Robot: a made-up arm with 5 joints.
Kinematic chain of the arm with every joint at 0, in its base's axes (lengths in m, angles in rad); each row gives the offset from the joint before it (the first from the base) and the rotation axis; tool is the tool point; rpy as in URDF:
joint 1: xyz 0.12 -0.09 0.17 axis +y
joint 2: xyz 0.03 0 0.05 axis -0.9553 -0.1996 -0.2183
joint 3: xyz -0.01 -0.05 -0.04 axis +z
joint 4: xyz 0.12 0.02 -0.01 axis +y
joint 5: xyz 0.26 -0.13 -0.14 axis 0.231 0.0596 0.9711
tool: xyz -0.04 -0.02 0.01 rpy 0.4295 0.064 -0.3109
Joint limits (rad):
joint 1: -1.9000..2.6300
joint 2: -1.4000..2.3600
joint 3: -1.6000..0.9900
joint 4: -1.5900..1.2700
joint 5: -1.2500..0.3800
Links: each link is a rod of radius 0.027 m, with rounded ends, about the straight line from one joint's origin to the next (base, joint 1, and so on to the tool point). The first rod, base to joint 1, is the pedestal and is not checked.
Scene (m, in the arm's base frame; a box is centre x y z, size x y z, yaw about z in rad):
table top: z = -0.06
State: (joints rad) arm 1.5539 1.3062 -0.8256 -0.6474 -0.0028
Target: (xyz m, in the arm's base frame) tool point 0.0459 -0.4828 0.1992
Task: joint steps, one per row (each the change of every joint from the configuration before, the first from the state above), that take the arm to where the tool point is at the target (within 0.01 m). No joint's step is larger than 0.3 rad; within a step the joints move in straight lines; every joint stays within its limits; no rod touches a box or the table.
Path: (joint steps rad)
1: -0.0009 -0.1672 -0.0770 0.2475 -0.0386
2: -0.0008 -0.1671 -0.0770 0.2475 -0.0385
3: -0.0009 -0.1672 -0.0769 0.2474 -0.0386
4: -0.0008 -0.1672 -0.0770 0.2475 -0.0385
5: -0.0009 -0.1671 -0.0770 0.2475 -0.0386

